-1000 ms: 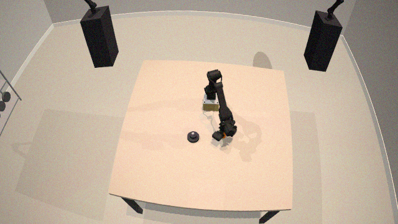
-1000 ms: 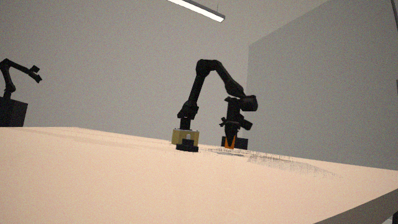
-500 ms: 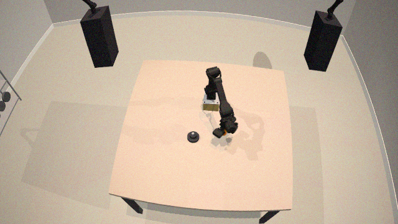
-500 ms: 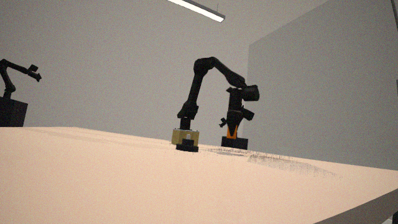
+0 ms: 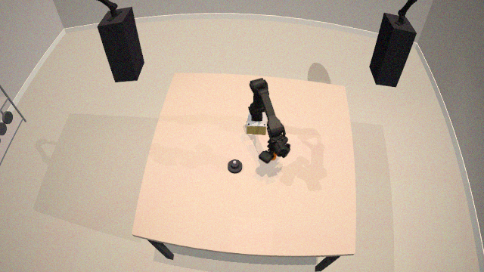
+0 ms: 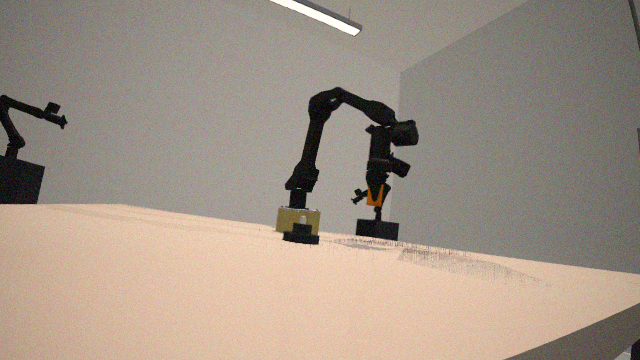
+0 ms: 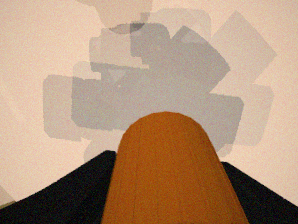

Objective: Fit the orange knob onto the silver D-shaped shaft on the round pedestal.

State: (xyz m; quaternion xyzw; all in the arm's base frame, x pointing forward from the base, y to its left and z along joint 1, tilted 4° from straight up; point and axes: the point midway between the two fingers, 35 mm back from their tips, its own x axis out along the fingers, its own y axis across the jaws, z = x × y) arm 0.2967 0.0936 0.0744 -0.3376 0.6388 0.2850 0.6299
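Now: gripper tip 210 mm to the left of the round pedestal and 90 mm above it. Round my gripper tip: orange knob (30 mm above).
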